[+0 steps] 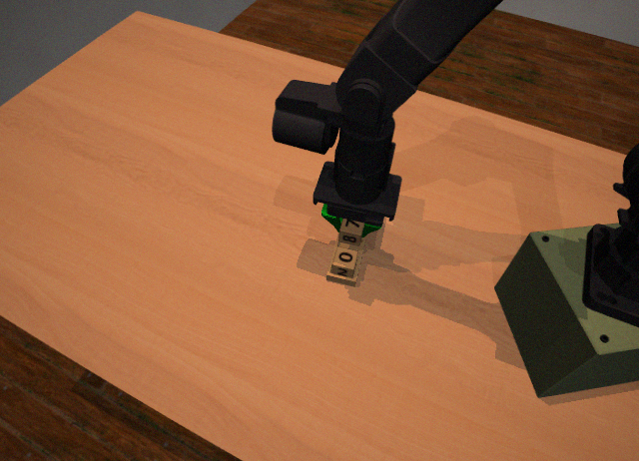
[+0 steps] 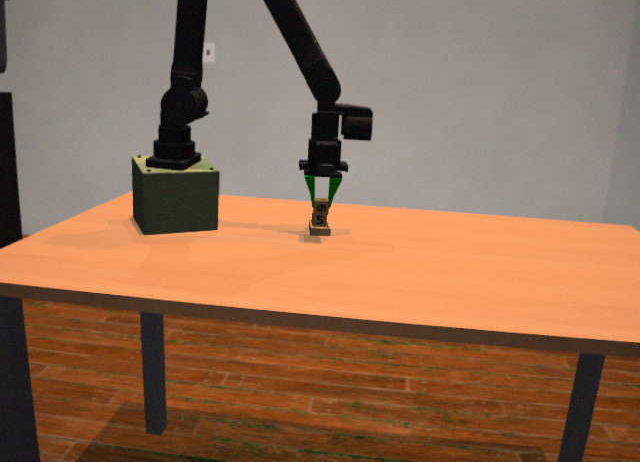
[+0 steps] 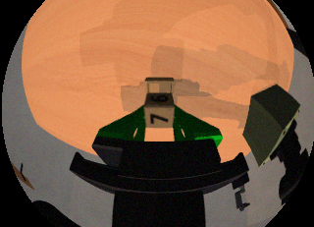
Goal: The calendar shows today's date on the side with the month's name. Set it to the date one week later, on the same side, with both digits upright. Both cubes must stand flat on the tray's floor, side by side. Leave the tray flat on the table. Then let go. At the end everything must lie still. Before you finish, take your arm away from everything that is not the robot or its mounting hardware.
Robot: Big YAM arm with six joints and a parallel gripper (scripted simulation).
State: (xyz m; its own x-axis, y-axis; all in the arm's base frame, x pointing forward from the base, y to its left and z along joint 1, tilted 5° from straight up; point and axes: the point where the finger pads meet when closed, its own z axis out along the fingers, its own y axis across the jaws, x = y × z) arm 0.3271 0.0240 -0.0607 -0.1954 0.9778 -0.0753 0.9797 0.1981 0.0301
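My hand is 20 mm to the right of the tray and 60 mm above it.
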